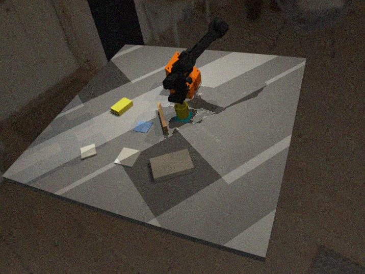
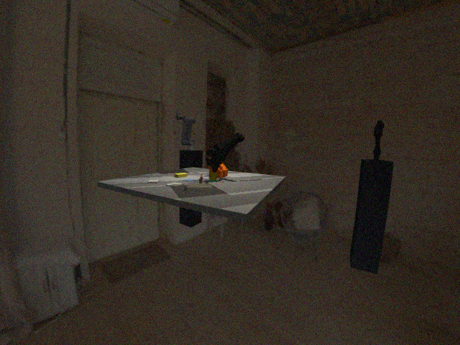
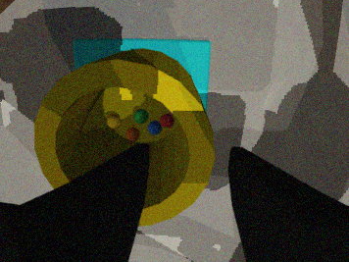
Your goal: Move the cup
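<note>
My gripper tip is now 40 mm above the yellow cup and 20 mm short of it. The rest, counted from my gripper tip: orange marble: 60 mm below, 30 mm ahead, 20 mm to the left; wooden bar: 100 mm ahead, 80 mm to the right, 60 mm below; teal pad: 80 mm below, 30 mm ahead, 10 mm to the left.
</note>
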